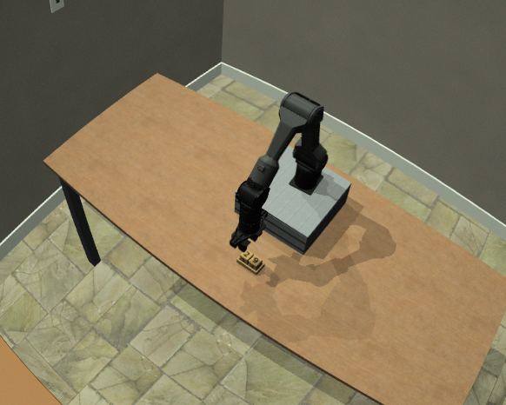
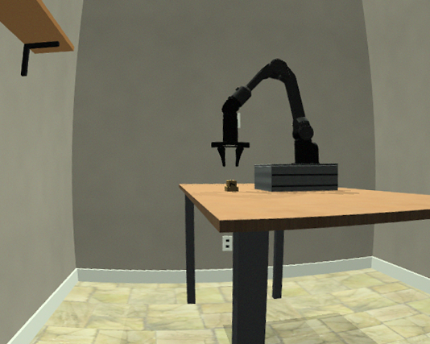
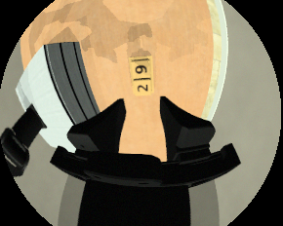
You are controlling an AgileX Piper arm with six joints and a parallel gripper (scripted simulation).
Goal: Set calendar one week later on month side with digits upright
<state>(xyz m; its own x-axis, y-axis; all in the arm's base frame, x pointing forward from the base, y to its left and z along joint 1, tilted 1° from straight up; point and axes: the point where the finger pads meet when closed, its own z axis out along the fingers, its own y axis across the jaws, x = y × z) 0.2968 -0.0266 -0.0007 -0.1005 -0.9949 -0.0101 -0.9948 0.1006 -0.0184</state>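
Right now my hand is 70 mm above the wooden cube. The rest, counted from my hand: tan calendar tray: 90 mm below, 20 mm to the left; then digit cube: 70 mm below, 30 mm to the left.
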